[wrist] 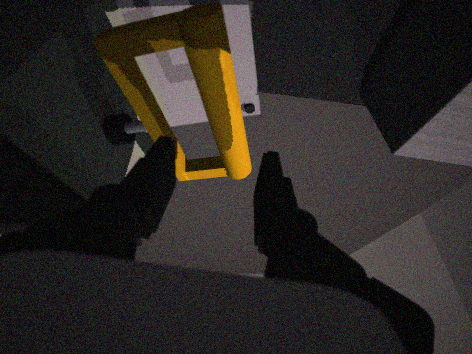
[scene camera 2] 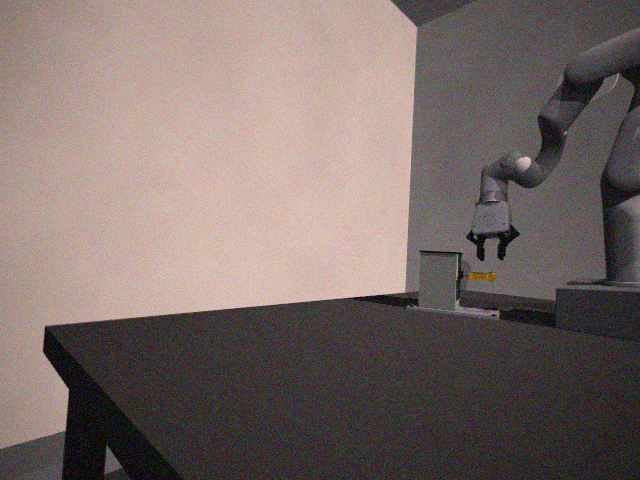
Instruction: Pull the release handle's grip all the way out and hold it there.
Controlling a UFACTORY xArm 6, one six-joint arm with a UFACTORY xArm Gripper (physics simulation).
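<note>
The release handle's yellow grip [scene camera 2: 481,276] [wrist: 227,115] is a rectangular loop with a thick round bar on its outer side. In the scene view it stands out to the right of a pale grey-green box [scene camera 2: 438,280]; in the wrist view a thin metal rod [wrist: 135,127] joins its inner side to a dark collar [wrist: 116,128]. My gripper [scene camera 2: 491,257] [wrist: 217,167] is partly open and points down, with its tips above the grip in the scene view. In the wrist view the near end of the grip shows between the two fingers. Nothing is held.
The box stands on a light base plate [scene camera 2: 483,312] [wrist: 242,60] at the far side of the dark table [scene camera 2: 310,382]. The robot's pedestal [scene camera 2: 599,312] is to the right of it. A small dark bolt [wrist: 248,108] sits at the plate's corner.
</note>
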